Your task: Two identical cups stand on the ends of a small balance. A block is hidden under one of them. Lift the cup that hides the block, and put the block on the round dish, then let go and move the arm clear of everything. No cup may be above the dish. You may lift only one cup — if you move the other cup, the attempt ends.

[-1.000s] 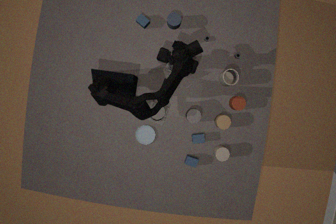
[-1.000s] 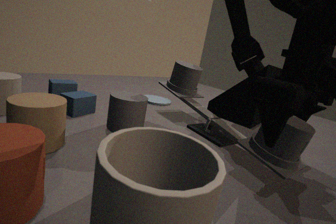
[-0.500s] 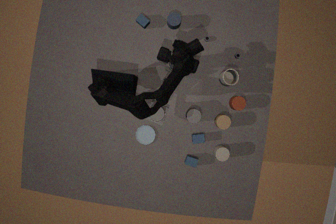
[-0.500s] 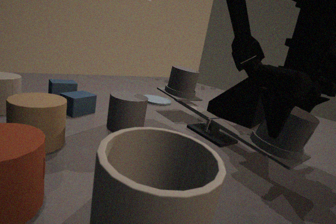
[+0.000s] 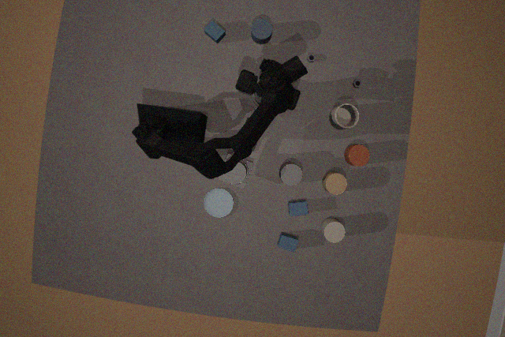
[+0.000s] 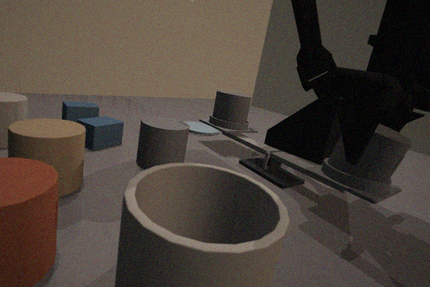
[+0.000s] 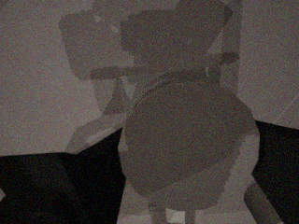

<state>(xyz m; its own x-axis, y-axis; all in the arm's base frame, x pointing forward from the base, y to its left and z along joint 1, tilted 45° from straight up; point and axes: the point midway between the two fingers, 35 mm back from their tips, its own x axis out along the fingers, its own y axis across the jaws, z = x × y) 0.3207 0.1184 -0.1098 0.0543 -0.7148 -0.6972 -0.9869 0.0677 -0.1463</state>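
My gripper tip is 1 cm above the teal block. Also, from my gripper tip: orange cup 32 cm ahead, 12 cm to the right, 4 cm below; then blue-grey cylinder 4 cm behind, 22 cm to the left, 4 cm below; then small balance 2 cm behind, 13 cm to the right, 4 cm below.
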